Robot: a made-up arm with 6 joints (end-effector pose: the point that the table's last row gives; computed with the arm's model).
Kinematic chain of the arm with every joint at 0, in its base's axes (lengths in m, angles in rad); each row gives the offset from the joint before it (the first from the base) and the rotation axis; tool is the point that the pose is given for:
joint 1: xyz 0 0 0.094 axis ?
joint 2: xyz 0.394 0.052 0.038 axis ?
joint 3: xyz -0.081 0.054 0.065 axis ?
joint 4: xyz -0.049 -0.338 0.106 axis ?
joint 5: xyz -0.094 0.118 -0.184 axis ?
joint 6: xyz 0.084 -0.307 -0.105 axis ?
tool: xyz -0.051 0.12 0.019
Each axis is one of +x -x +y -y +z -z.
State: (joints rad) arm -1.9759 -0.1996 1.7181 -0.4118 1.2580 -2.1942
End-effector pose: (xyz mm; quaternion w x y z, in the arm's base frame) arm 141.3 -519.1 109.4 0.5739 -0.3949 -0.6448 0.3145
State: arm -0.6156 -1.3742 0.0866 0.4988 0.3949 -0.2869
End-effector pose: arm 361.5 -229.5 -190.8 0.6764 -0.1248 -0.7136 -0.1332
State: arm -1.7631 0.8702 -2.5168 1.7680 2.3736 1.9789
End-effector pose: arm 7.0 -214.9 391.4 0.0999 0.6730 0.7228 0.1215
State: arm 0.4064 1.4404 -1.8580 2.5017 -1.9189 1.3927
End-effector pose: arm -7.1 542.2 138.1 0.0221 0.3235 0.0993 0.9407
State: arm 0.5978 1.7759 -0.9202 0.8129 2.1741 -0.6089
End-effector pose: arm 365.5 21.9 459.6 0.7453 -0.4289 0.2249 0.4583
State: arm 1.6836 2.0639 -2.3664 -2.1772 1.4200 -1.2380
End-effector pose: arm 302.7 228.9 -172.8 0.2233 0.1447 0.4492 -0.8529
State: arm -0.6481 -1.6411 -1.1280 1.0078 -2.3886 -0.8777
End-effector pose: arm 590.1 336.6 -154.6 0.0014 0.6895 0.0126 0.7242
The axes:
joint 1: -x
joint 2: +y
joint 3: -x
joint 4: +z
joint 5: -x
joint 6: +y

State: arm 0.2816 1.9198 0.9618 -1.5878 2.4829 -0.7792
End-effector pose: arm 725.7 14.7 -61.6 0.4430 0.5999 -0.4321 -0.5071
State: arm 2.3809 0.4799 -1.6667 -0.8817 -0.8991 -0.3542
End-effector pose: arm 234.5 -328.2 -165.7 0.6788 0.0062 -0.5969 -0.4277
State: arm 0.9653 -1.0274 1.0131 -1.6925 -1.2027 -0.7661
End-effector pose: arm 279.4 -42.4 435.8 0.0498 -0.1455 0.9771 -0.1469
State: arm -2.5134 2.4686 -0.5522 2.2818 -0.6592 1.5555
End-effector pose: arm 308.3 -170.9 -234.7 0.6419 -0.0085 0.5861 -0.4943
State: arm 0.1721 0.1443 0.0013 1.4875 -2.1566 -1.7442
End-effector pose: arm -96.5 -214.6 159.4 0.7233 0.5791 0.1363 -0.3506
